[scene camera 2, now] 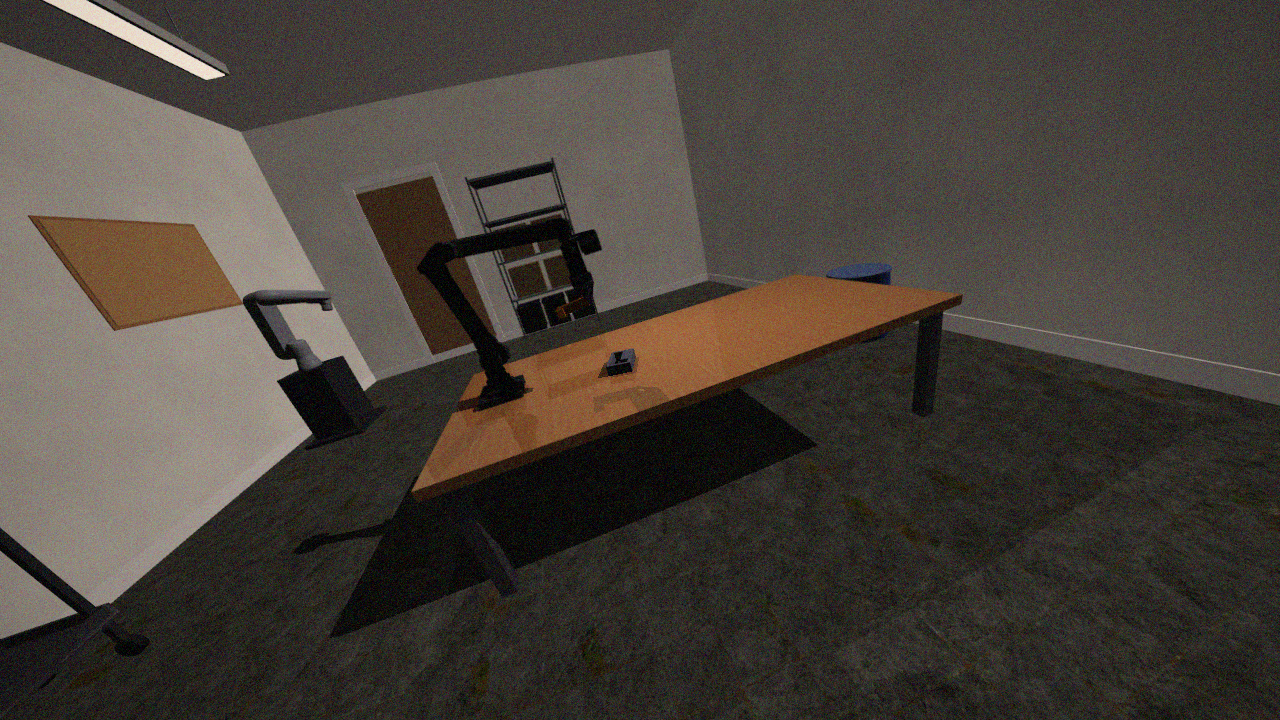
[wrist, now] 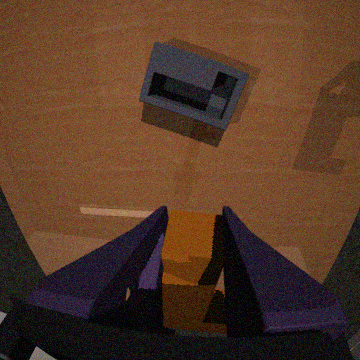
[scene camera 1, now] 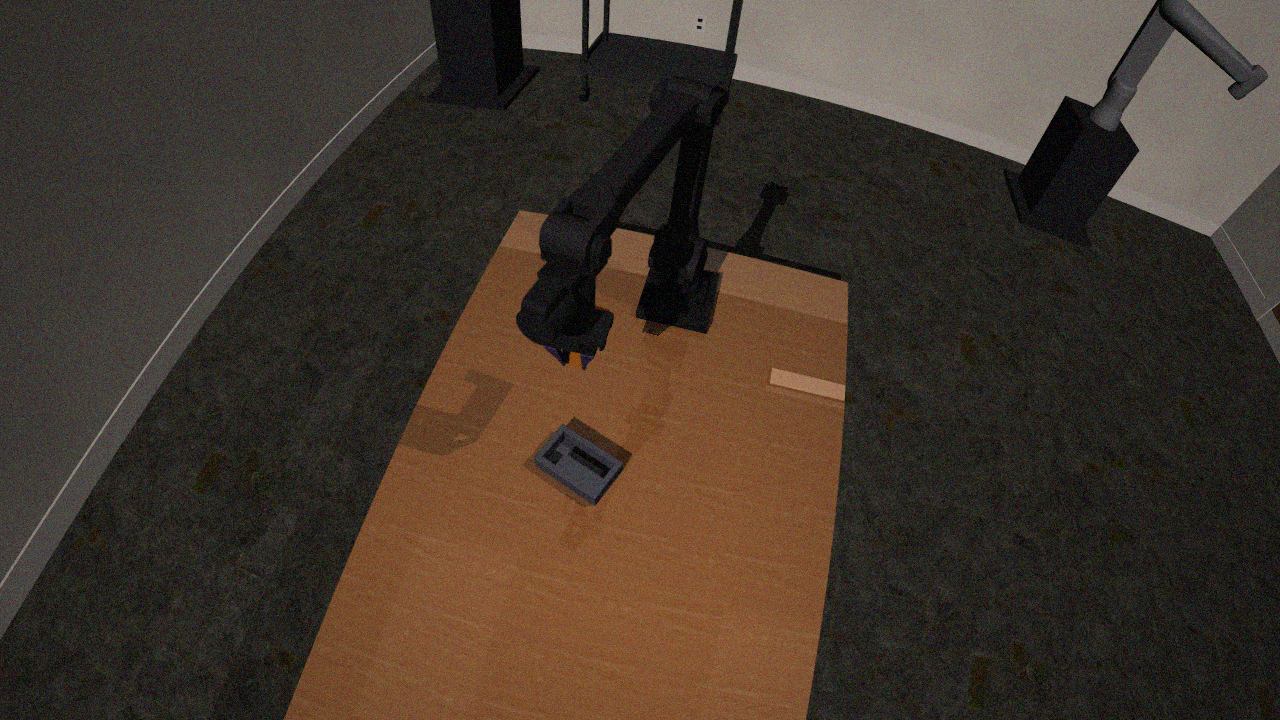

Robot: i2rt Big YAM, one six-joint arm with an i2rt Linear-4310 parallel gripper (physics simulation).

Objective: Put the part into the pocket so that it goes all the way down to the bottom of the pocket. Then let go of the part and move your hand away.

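Frame: origin at the arm's base, x down, y ahead, z right, level; millimetres.
Seen in the pictures: gripper, between the fingertips: (scene camera 2: 589, 302) (wrist: 194, 214) (scene camera 1: 575, 365); arm's base, origin of its link: (scene camera 2: 502, 388) (scene camera 1: 678, 292).
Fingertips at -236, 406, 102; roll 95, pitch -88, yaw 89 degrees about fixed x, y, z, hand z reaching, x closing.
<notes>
Offsets run from my fingertips to a thing's top centre, as dx, dy, dz. Level surfaces: height alone.
The part {-25, -59, +11} (scene camera 1: 575, 358) (scene camera 2: 570, 307) (wrist: 190, 237) is an orange stepped block. My gripper (scene camera 1: 575, 363) (wrist: 194, 214) is shut on it; its far end shows between the two fingertips in the wrist view. A blue-grey block with the pocket {+229, +52, -15} (scene camera 1: 577, 481) (scene camera 2: 620, 363) (wrist: 182, 62) lies on the table, turned at an angle. Its recess has a long dark slot and a shorter dark opening at one end. My gripper and the part are high above the table, behind the pocket block in scene camera 1, and apart from it. The part's lower end is hard to make out.
The wooden table {dx +265} (scene camera 1: 698, 555) (scene camera 2: 760, 326) carries the arm's base (scene camera 1: 678, 300) (scene camera 2: 501, 389) near one end. A pale strip (scene camera 1: 807, 384) (wrist: 115, 212) lies near the table's right edge in scene camera 1. Another arm on a pedestal (scene camera 1: 1078, 165) (scene camera 2: 329, 398) stands off the table.
</notes>
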